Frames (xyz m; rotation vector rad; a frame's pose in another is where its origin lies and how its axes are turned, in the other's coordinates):
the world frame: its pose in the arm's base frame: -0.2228 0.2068 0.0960 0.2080 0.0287 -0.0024
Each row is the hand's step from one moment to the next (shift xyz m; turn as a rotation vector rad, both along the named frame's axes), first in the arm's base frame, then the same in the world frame.
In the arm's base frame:
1: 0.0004 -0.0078 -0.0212 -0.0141 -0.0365 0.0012
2: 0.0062 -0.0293 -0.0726 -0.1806 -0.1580 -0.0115
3: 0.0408 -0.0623 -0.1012 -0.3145 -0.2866 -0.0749
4: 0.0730 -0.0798 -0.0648 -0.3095 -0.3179 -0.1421
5: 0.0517 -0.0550 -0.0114 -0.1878 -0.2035 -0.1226
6: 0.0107 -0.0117 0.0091 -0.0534 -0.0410 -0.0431
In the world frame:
1: 0.0010 -0.0120 -0.0191 -0.0142 -0.0355 0.0083
2: 0.0083 -0.0436 -0.0648 -0.1803 -0.1579 0.0163
3: 0.0437 -0.0816 -0.0850 -0.3124 -0.2976 -0.0230
4: 0.0748 -0.0911 -0.0448 -0.3055 -0.3420 -0.0821
5: 0.0520 -0.0559 0.0017 -0.1843 -0.2254 -0.0832
6: 0.0104 -0.0095 0.0116 -0.0522 -0.0493 -0.0352

